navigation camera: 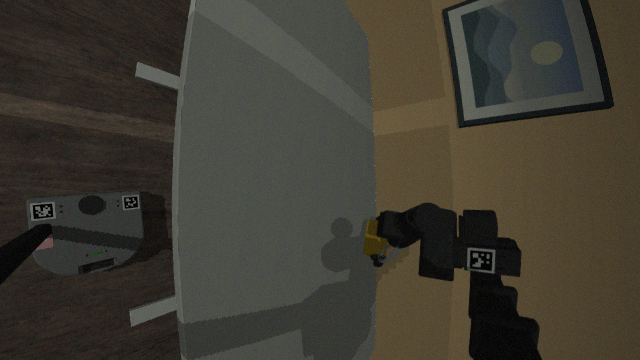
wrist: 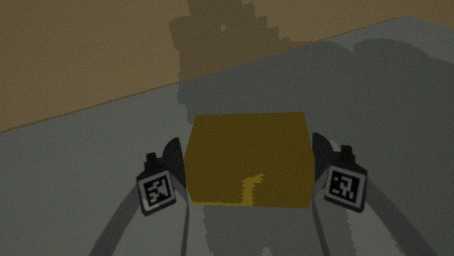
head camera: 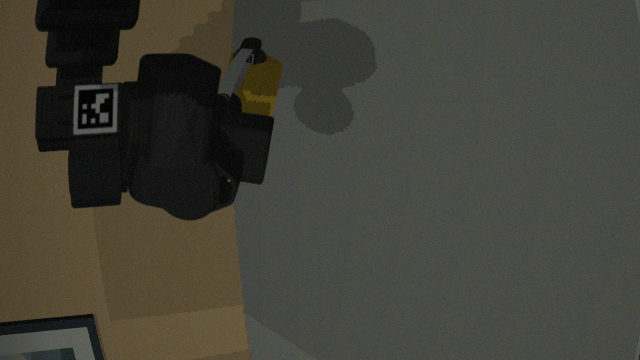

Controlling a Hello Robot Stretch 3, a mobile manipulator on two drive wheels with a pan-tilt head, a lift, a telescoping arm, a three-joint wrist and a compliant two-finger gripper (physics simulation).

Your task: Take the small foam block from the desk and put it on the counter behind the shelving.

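Where they show: gripper, fingertip midpoint: [navigation camera: 378, 238] [wrist: 243, 153] [head camera: 244, 93]; robot's base, origin of the base link: [navigation camera: 91, 204].
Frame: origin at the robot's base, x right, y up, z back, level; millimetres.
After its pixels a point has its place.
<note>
A yellow foam block [head camera: 263, 80] @(x 480, y 1064, z 129 mm) [navigation camera: 372, 240] @(x 487, y 1064, z 118 mm) [wrist: 249, 150] @(x 508, y 1087, z 121 mm) is between the two fingertips of my gripper [head camera: 256, 84] @(x 520, y 1070, z 123 mm) [navigation camera: 376, 242] @(x 520, y 1070, z 123 mm) [wrist: 243, 153] @(x 520, y 1070, z 123 mm). The gripper is shut on it, with a fingertip against each side in the wrist view. The block is held above the grey desk [head camera: 425, 210] @(x 361, y 950, z -31 mm) [navigation camera: 275, 150] @(x 278, y 950, z -115 mm) [wrist: 75, 165] @(x 716, y 950, z -65 mm), near the desk's wall-side edge, and shadows of the gripper fall on the desk top. In the head view the gripper body hides part of the block and one finger. The counter and the shelving do not show.
A tan wall [head camera: 170, 260] @(x 913, y 1090, z -119 mm) [navigation camera: 525, 165] @(x 907, y 1498, z -54 mm) [wrist: 75, 50] @(x 903, y 1045, z -13 mm) runs along the desk's far edge, close to the wrist. A framed picture [head camera: 45, 327] @(x 901, y 1408, z -233 mm) [navigation camera: 530, 55] @(x 923, y 1552, z -446 mm) hangs on it. My base [navigation camera: 90, 225] @(x -9, y 159, z 75 mm) stands on the dark wood floor [navigation camera: 90, 160] @(x 5, y 0, z -195 mm), beside the desk's near edge and two pale legs.
</note>
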